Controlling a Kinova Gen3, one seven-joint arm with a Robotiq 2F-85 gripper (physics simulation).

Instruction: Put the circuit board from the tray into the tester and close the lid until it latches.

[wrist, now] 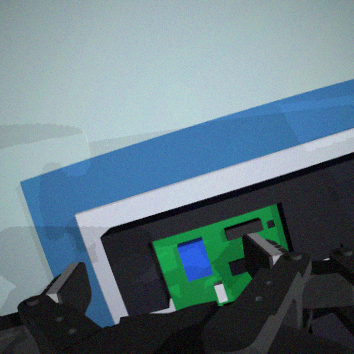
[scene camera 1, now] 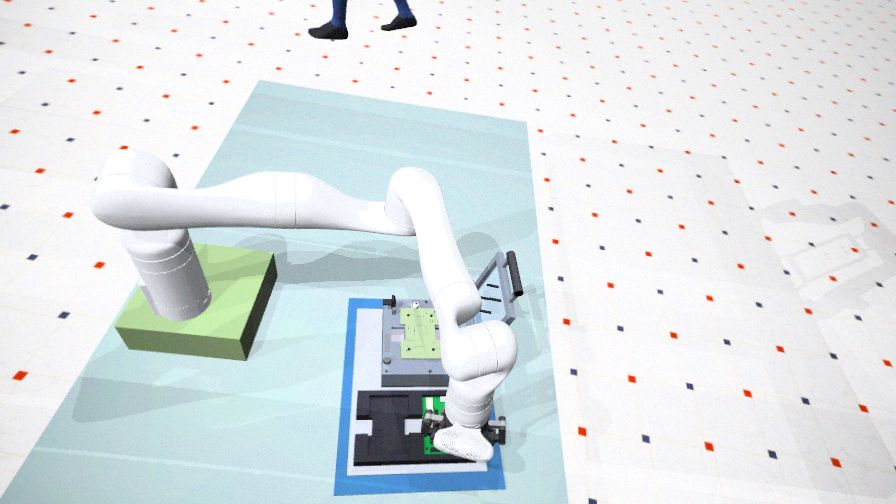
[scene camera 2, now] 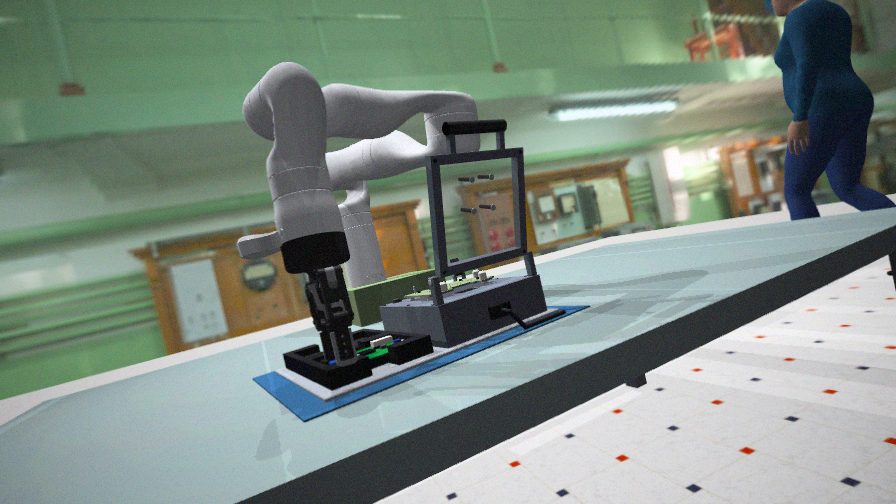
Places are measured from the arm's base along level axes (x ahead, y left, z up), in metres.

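Pixels of known places: gripper, fingertip midpoint: (wrist: 166, 265) (scene camera 2: 340, 362); arm's base at its link origin: (scene camera 1: 185, 301) (scene camera 2: 368, 283).
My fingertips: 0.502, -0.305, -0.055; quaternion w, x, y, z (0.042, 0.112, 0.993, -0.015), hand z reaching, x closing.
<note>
For each thing: its middle in the pictures, then the offset to it from my fingertips, as dx, dy, dz. "spot": a spot on its surface instead. Level surfaces: height alone.
- green circuit board at the middle of its body: (wrist: 240, 309) (scene camera 2: 363, 352) (scene camera 1: 442, 424) -0.028, +0.042, -0.004
- light green plate at the middle of its body: (scene camera 2: 453, 286) (scene camera 1: 423, 330) -0.048, +0.220, +0.041
- black handle at the middle of its body: (scene camera 2: 475, 127) (scene camera 1: 514, 272) +0.092, +0.204, +0.241
- blue mat at its surface level: dz -0.024
- black cable at a spot on its surface: (scene camera 2: 521, 320) spot: +0.087, +0.213, -0.012
The green circuit board (scene camera 1: 429, 447) (scene camera 2: 377, 352) (wrist: 217, 260) lies in the right-hand pocket of the black tray (scene camera 1: 391, 454) (scene camera 2: 410, 347) (wrist: 125, 265). My gripper (scene camera 1: 466, 431) (scene camera 2: 337, 358) (wrist: 166, 265) is open and empty, pointing down low at the tray. In the wrist view one finger overlaps the board and the other is outside the tray, over the blue mat. The grey tester (scene camera 1: 413, 379) (scene camera 2: 466, 325) stands beside the tray, with a light green plate (scene camera 1: 413, 335) on top. Its framed lid (scene camera 2: 436, 213) stands open and upright, with a black handle (scene camera 1: 513, 273) (scene camera 2: 474, 127). My arm hides part of the board and tester in scene camera 1.
A blue mat (scene camera 1: 343, 438) (scene camera 2: 288, 398) (wrist: 150, 165) with a white inner sheet lies under tray and tester. A black cable (scene camera 2: 521, 320) leaves the tester's side. My arm's base stands on a light green block (scene camera 1: 234, 272). A person (scene camera 1: 328, 31) (scene camera 2: 823, 68) is beyond the table.
</note>
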